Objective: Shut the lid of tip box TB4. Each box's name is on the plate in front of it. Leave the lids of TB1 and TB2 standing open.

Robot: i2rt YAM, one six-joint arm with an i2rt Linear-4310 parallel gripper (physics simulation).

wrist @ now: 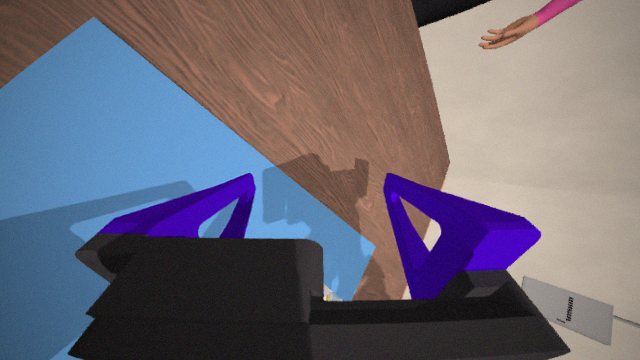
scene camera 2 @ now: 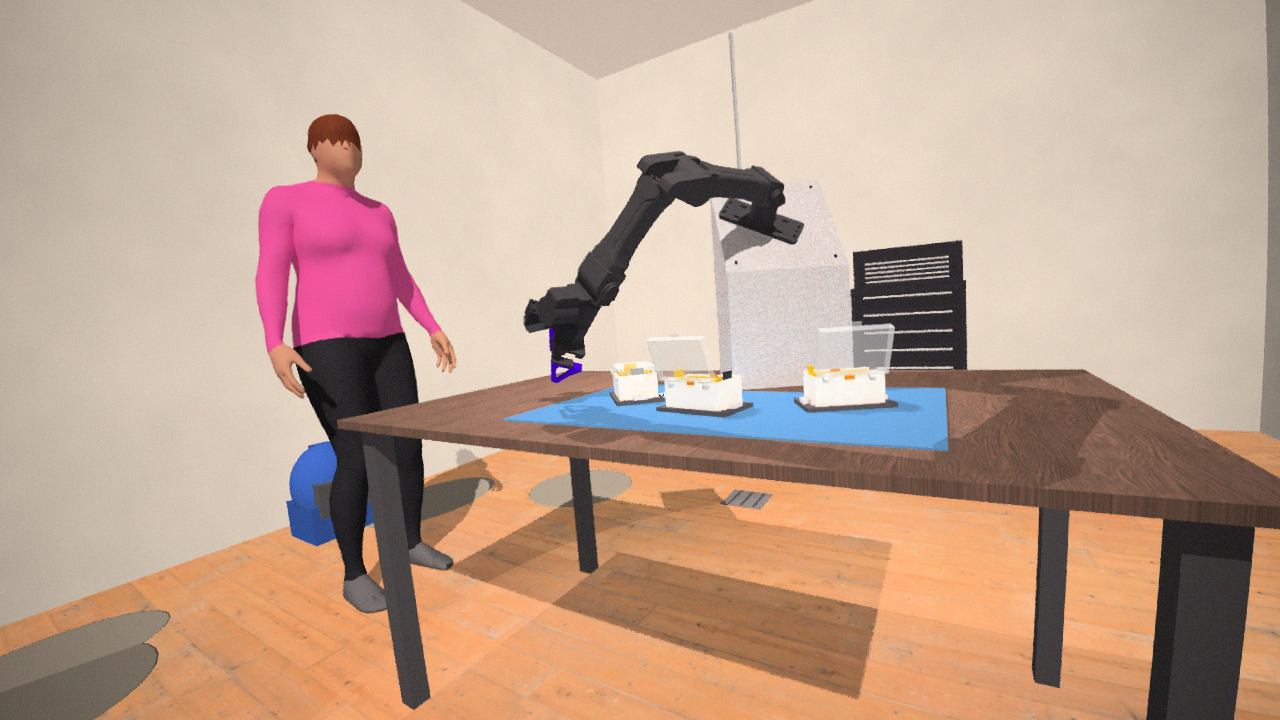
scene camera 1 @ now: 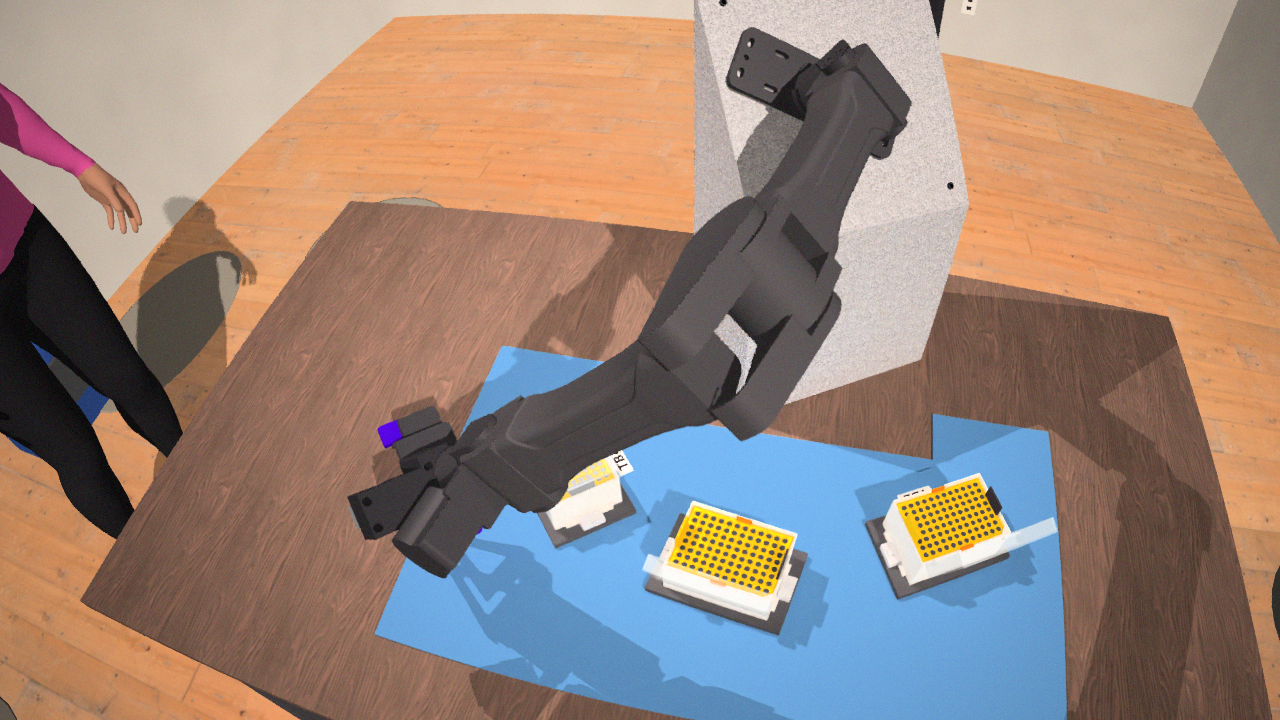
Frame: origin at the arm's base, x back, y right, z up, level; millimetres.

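Where they show: gripper, fingertip midpoint: [wrist: 319, 180] [scene camera 2: 553, 366]; arm's base, origin of the base link: [scene camera 2: 760, 221] [scene camera 1: 817, 94].
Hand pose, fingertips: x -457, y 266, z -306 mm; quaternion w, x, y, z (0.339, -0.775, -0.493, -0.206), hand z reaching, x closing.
Note:
Each offset is from my fingertips to the top centre of the thing. "spot": to the spot under its first point. Level surfaces: height alone.
Tip box TB4 {dx +148, dy -123, dz -11 mm} [scene camera 1: 583, 510] [scene camera 2: 634, 385] stands at the mat's left end, partly hidden by the arm in scene camera 1. Its name plate {spot: dx +188, dy -155, dz -86 mm} [scene camera 1: 617, 462] is partly covered. Its clear lid lies over the yellow rack, which shows pale through it; whether it is fully down I cannot tell. The middle box {dx +126, dy -338, dz -22 mm} [scene camera 1: 729, 559] [scene camera 2: 702, 394] and the right box {dx +265, dy -543, dz -22 mm} [scene camera 1: 950, 528] [scene camera 2: 843, 388] have their lids standing open; their plates are not readable. My gripper [scene camera 1: 435, 481] [scene camera 2: 562, 362] [wrist: 319, 180] is open and empty, above the table beside TB4, on its left.
A blue mat {dz -88 mm} [scene camera 1: 895, 662] [scene camera 2: 917, 420] [wrist: 100, 125] lies under the boxes on the wooden table {dz -92 mm} [scene camera 1: 268, 358] [scene camera 2: 1074, 429] [wrist: 300, 75]. A speckled pedestal [scene camera 1: 886, 313] [scene camera 2: 778, 313] bears the arm. A person [scene camera 1: 13, 214] [scene camera 2: 331, 259] stands beyond the table's left edge.

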